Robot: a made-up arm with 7 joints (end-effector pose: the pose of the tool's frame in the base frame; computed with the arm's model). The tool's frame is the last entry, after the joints. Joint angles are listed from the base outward.
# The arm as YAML. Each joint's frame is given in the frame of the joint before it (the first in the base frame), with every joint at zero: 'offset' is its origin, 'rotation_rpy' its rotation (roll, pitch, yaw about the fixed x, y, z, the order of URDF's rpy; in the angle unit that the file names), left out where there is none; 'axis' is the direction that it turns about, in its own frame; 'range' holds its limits. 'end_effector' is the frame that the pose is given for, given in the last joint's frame.
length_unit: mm
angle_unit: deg
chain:
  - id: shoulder
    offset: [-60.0, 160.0, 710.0]
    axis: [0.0, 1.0, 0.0]
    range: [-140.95, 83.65]
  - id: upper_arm
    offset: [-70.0, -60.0, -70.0]
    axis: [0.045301, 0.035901, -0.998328]
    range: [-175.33, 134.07]
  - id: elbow
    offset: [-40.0, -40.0, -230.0]
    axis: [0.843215, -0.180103, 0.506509]
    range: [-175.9, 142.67]
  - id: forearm
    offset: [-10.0, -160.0, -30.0]
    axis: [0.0, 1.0, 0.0]
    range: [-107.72, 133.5]
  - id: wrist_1
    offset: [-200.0, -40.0, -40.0]
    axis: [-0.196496, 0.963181, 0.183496]
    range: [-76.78, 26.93]
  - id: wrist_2
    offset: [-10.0, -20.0, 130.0]
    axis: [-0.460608, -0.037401, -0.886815]
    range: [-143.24, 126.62]
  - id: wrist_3
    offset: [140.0, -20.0, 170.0]
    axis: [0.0, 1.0, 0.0]
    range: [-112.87, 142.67]
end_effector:
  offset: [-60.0, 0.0, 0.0]
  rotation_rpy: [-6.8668, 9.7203, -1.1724]
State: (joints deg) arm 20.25 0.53 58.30 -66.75 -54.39 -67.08 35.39
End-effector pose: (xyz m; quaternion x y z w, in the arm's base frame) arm -0.6284 0.0006 0.0462 0.0751 -0.6571 0.1433 0.7362
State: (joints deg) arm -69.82 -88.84 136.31 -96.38 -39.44 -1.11 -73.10
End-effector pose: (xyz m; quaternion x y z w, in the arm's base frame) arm 0.2886 -0.0562 0.1551 0.8259 -0.1633 -0.3640 0.3983
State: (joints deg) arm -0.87 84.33 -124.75 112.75 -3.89 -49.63 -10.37
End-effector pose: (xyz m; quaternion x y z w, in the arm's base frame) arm -0.2181 0.0241 0.7387 -0.3057 -0.2040 0.9027 0.2237
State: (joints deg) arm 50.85 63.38 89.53 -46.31 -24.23 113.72 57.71
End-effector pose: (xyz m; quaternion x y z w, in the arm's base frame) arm -0.8321 0.2268 0.5199 0.7307 0.1057 -0.6661 0.1063
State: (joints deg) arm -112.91 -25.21 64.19 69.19 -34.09 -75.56 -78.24
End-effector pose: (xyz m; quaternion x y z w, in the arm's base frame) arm 0.0506 -0.1138 1.0080 0.2553 -0.2858 0.8909 0.2436
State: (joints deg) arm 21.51 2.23 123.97 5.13 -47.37 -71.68 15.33
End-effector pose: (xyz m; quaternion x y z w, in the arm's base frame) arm -0.3394 -0.0561 -0.0028 0.6742 -0.5807 0.3610 0.2791
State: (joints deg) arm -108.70 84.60 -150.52 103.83 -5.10 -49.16 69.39
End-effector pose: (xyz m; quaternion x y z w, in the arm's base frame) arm -0.0903 -0.0220 0.6148 -0.9354 -0.2351 -0.1586 0.2112
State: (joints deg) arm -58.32 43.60 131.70 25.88 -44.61 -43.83 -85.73
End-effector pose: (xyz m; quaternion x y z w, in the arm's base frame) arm 0.4483 -0.1088 0.3475 -0.7174 0.4803 -0.2407 0.4435
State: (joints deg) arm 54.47 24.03 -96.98 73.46 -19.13 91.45 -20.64
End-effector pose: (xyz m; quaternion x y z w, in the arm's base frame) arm 0.0241 0.1018 0.6195 0.8391 -0.2407 0.1252 0.4716
